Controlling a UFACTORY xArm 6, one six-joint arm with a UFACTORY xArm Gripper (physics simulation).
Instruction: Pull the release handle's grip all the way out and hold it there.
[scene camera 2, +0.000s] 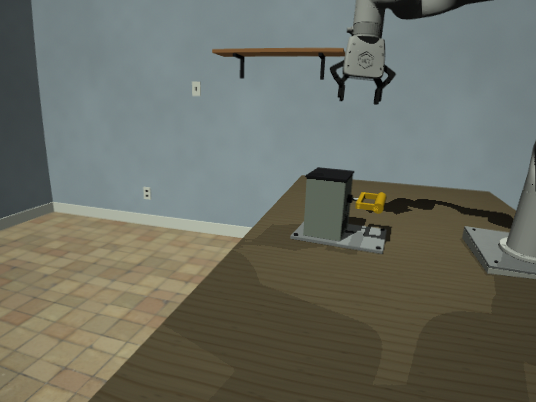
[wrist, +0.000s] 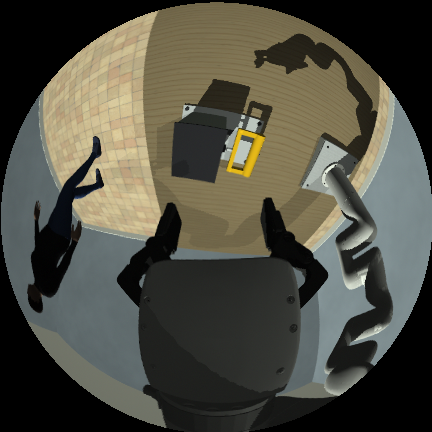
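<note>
The release handle's yellow grip (scene camera 2: 381, 202) (wrist: 254, 156) is a rectangular frame with a thick outer bar. It sticks out sideways on a short rod from the upper part of a grey-green housing with a black top (scene camera 2: 325, 209) (wrist: 200, 152). The housing stands on a grey base plate (scene camera 2: 369, 244). My gripper (scene camera 2: 358, 101) (wrist: 219, 209) is open and empty, pointing down. It hangs well above the housing and the grip, touching neither. In the wrist view the grip lies beyond the fingertips.
The wooden table (scene camera 2: 300, 300) (wrist: 195, 55) carries the housing and the arm's base plate (scene camera 2: 477, 245) (wrist: 316, 167), which is on the grip's side of the housing. A wall shelf (scene camera 2: 280, 52) is behind. A person (wrist: 50, 245) shows at the left in the wrist view.
</note>
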